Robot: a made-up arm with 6 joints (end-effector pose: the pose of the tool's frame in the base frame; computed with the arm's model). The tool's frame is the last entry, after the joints. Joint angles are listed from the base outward.
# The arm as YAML. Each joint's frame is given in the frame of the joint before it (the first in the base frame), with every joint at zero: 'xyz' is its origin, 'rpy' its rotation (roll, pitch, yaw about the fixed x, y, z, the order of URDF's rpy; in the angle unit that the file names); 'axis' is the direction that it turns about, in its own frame. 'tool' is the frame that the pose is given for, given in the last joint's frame.
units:
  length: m
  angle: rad
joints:
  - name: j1
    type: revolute
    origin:
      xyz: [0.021, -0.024, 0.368]
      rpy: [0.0, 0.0, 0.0]
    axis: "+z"
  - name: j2
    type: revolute
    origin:
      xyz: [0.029, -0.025, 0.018]
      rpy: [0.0, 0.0, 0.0]
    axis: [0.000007, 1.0, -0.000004]
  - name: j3
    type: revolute
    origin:
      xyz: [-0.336, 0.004, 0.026]
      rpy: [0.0, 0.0, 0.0]
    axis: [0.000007, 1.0, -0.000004]
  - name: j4
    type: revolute
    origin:
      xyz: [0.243, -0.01, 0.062]
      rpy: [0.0, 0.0, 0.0]
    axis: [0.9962, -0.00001, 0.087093]
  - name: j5
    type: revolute
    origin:
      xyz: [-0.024, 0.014, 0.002]
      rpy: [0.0, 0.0, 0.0]
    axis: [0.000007, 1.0, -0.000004]
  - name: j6
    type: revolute
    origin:
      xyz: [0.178, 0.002, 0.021]
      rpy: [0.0, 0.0, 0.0]
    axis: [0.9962, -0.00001, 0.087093]
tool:
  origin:
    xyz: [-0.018, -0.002, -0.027]
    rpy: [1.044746, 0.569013, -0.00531]
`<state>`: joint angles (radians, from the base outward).
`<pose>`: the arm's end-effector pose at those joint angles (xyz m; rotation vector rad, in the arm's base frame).
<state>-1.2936 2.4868 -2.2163 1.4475 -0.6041 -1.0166</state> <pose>0.0890 -0.7029 0.5490 1.6446 -0.7842 -1.7438</pose>
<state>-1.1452 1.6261 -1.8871 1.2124 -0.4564 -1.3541</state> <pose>0.0891 -0.4291 0.8999 0.9873 -0.7447 -1.5172</pose>
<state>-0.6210 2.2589 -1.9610 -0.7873 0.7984 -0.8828</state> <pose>0.4211 -0.4536 0.5234 -0.5353 1.3350 -1.4604</pose>
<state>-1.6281 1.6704 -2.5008 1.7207 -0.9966 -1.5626</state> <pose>-0.1633 -0.2787 0.9654 1.0275 -1.9437 -1.5196</pose>
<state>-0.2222 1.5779 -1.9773 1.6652 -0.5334 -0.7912</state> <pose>0.3556 -0.2080 0.9196 2.0306 -0.2418 -0.1023</pose>
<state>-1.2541 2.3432 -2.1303 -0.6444 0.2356 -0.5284</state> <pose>0.1689 -0.6637 0.5628 0.2165 0.7017 -1.9174</pose>
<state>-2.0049 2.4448 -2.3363 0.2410 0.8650 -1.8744</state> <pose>-0.2598 -0.5993 0.5092 0.3654 1.4017 -1.8791</pose>
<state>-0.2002 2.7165 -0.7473 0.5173 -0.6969 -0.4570</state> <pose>0.3533 -0.1675 0.1241 0.6953 1.4688 -1.4262</pose>
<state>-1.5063 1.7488 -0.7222 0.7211 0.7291 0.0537</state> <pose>0.0964 -0.2982 0.4248 -2.5496 -0.6415 1.0343</pose>
